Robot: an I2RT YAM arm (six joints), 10 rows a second.
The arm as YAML. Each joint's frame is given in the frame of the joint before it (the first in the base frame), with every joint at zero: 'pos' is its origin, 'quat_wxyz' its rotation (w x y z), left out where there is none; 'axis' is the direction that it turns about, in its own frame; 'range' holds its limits. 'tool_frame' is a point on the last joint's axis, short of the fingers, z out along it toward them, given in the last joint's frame.
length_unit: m
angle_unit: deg
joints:
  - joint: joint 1
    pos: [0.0, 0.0, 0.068]
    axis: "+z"
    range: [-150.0, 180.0]
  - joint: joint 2
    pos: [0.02, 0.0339, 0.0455]
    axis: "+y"
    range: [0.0, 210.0]
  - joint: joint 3
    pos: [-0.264, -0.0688, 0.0]
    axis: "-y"
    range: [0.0, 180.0]
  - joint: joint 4
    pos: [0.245, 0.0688, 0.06]
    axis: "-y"
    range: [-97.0, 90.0]
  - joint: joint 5
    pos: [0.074, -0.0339, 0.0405]
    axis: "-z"
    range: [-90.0, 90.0]
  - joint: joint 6
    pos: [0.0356, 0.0, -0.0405]
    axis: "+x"
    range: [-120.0, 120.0]
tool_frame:
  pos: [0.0, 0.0, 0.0]
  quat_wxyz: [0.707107, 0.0, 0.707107, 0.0]
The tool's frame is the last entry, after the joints.
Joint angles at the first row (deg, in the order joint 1, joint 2, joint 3, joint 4, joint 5, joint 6):
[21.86, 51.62, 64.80, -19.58, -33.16, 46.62]
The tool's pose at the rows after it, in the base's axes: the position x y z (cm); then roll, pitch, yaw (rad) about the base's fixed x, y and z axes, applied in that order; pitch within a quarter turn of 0, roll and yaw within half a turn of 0:
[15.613 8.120 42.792 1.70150 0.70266 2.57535]
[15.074 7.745 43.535 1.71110 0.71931 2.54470]
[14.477 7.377 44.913 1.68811 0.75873 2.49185]
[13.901 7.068 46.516 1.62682 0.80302 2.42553]
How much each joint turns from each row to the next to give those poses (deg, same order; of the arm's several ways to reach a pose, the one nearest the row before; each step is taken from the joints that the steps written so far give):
[-0.37, -1.34, 1.03, -2.64, 2.12, -0.57]
[-0.13, -0.45, 2.00, -2.68, 2.09, -0.90]
[0.00, -0.08, 3.02, -1.66, 2.27, -1.27]
[0.00, 0.08, 2.99, 0.09, 1.39, -0.99]

